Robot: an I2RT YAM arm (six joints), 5 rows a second.
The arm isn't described. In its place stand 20 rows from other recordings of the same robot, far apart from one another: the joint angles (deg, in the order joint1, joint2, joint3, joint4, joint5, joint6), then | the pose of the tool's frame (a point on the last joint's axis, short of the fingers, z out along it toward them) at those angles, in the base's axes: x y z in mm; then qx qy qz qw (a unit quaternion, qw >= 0).
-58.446, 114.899, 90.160, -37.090, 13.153, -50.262 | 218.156 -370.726 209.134 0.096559 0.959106 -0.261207 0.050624
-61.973, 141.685, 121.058, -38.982, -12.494, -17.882 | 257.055 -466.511 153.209 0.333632 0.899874 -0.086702 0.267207
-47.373, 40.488, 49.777, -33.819, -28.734, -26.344 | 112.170 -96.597 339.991 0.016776 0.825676 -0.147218 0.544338
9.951, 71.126, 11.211, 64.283, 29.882, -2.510 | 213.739 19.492 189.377 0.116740 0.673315 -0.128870 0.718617
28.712, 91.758, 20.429, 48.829, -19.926, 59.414 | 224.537 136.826 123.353 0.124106 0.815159 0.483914 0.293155
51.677, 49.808, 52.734, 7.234, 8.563, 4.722 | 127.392 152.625 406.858 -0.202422 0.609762 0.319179 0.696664
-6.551, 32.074, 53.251, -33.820, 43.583, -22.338 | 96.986 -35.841 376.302 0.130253 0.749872 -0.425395 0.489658
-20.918, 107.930, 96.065, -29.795, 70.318, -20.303 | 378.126 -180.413 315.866 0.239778 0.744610 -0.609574 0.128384
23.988, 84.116, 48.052, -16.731, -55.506, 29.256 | 246.849 141.958 205.387 -0.109845 0.844668 0.521044 0.054613
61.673, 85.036, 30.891, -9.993, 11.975, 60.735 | 118.846 204.906 115.157 0.015407 0.969482 0.146064 0.196298
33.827, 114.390, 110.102, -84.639, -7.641, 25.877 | 312.926 215.398 286.190 0.069787 -0.995291 -0.062438 0.025062
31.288, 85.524, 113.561, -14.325, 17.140, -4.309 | 255.307 142.880 570.419 -0.075099 0.617336 0.091907 0.777695
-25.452, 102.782, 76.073, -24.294, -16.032, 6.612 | 358.479 -159.729 230.337 0.213056 0.909991 0.075583 0.347579
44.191, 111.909, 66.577, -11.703, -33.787, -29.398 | 265.678 285.891 139.463 -0.615573 0.685363 0.311282 0.233348
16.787, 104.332, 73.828, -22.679, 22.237, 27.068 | 378.218 100.025 210.999 0.144069 0.921819 -0.054021 0.355774
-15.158, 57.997, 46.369, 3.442, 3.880, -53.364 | 231.556 -65.226 331.172 -0.226251 0.721000 -0.389582 0.526494
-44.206, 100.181, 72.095, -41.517, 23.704, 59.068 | 239.633 -253.047 211.022 0.777824 0.569300 -0.178030 0.197972
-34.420, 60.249, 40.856, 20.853, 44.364, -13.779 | 183.443 -155.875 320.482 0.381775 0.587486 -0.511317 0.497657
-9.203, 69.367, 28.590, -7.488, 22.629, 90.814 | 217.762 -49.157 166.249 0.746887 0.535305 0.089491 0.384187
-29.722, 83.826, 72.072, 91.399, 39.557, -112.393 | 216.227 -149.550 484.596 0.196956 0.286341 -0.896329 0.275340
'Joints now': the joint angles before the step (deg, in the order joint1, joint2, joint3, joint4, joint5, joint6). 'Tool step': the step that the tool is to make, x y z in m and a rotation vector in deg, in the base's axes. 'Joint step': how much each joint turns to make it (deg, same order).
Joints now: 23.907, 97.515, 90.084, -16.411, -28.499, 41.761
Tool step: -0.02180, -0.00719, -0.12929, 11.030, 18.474, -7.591
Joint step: 0.326, -0.583, -29.953, 27.500, -0.197, 21.972
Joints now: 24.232, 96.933, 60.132, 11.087, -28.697, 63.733
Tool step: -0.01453, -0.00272, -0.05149, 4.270, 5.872, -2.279
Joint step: 0.531, 3.058, -9.980, 13.265, -0.198, 7.890
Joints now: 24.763, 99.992, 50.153, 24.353, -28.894, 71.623
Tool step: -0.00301, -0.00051, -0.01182, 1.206, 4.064, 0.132
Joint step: 0.011, 1.117, -1.200, 0.522, -1.352, 2.819
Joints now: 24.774, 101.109, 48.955, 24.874, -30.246, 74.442
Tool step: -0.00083, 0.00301, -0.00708, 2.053, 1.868, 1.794
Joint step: 0.273, 1.429, -0.456, 2.075, -2.564, 1.949
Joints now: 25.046, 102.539, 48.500, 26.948, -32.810, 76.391
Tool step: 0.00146, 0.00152, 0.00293, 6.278, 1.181, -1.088
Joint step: -0.008, 0.745, -1.009, 7.389, -1.561, 7.306
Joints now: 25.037, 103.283, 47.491, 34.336, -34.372, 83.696
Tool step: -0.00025, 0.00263, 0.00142, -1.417, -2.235, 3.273
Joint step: 0.232, -0.015, 0.764, -1.634, -1.990, -3.930
